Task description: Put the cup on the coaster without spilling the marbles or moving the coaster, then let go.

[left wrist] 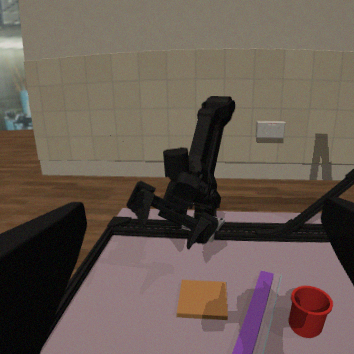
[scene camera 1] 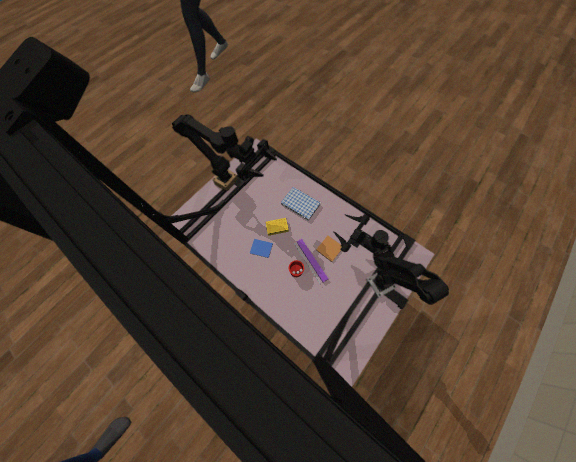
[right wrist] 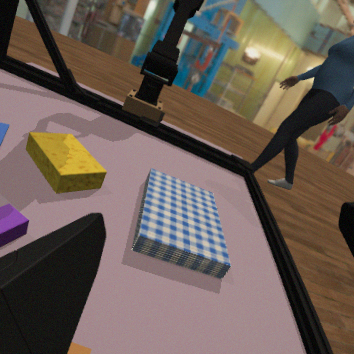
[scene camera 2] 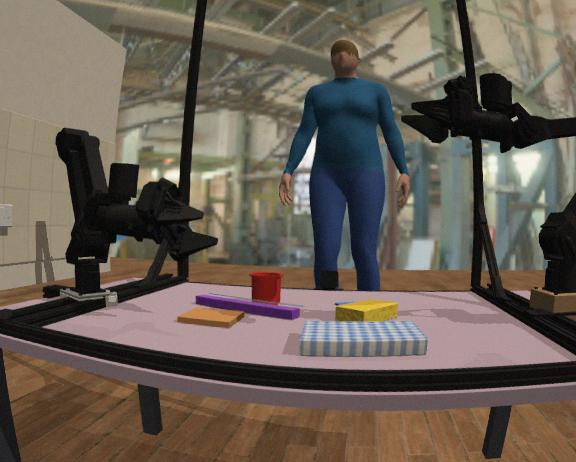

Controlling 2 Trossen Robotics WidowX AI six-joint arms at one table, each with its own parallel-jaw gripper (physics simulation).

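Frame: origin at the left arm's base, x left, y ahead, z down, level; metres.
Seen in the pictures: left gripper, fingertip midpoint: (left wrist: 205, 211) (scene camera 1: 270, 167) (scene camera 2: 406, 112); right gripper, fingertip midpoint: (left wrist: 166, 236) (scene camera 1: 339, 223) (right wrist: 222, 219) (scene camera 2: 210, 229); left arm's base, link origin: (scene camera 1: 224, 177) (right wrist: 145, 98) (scene camera 2: 560, 290); right arm's base, link origin: (scene camera 1: 381, 282) (scene camera 2: 87, 290).
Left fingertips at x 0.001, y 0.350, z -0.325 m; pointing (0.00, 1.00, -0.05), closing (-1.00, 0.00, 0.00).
Offsets run from my left fingertips to a thing's top centre. "pt": to the spot under its first point.
The red cup @(dz +0.316, dx -0.221, dy +0.266 m) (scene camera 1: 296, 268) (scene camera 2: 266, 288) (left wrist: 308, 312) stands upright on the table, with pale marbles @(dz +0.361, dx -0.224, dy +0.277 m) (scene camera 1: 297, 272) inside. Two flat squares lie apart from it: a blue one @(dz +0.380, dx -0.218, dy +0.051 m) (scene camera 1: 261, 248) (right wrist: 3, 133) and an orange one @(dz +0.373, dx -0.032, dy +0.346 m) (scene camera 1: 329, 249) (scene camera 2: 211, 317) (left wrist: 202, 298). I cannot tell which is the coaster. My left gripper (scene camera 1: 268, 166) (scene camera 2: 408, 112) is open and empty, high above the table and far from the cup. My right gripper (scene camera 1: 340, 224) (scene camera 2: 209, 228) (left wrist: 166, 236) is open and empty, raised near the orange square. The cup does not show in the right wrist view.
A purple bar @(dz +0.364, dx -0.141, dy +0.298 m) (scene camera 1: 312, 261) (scene camera 2: 247, 306) (left wrist: 256, 311) lies between cup and orange square, with a thin clear strip @(pt dz +0.363, dx -0.155, dy +0.278 m) (left wrist: 270, 315) alongside. A yellow sponge @(dz +0.354, dx -0.079, dy +0.056 m) (scene camera 1: 277, 226) (scene camera 2: 366, 311) (right wrist: 65, 161) and checkered cloth block @(dz +0.359, dx +0.106, dy +0.086 m) (scene camera 1: 300, 203) (scene camera 2: 363, 339) (right wrist: 182, 225) lie farther off. Black rails frame the table.
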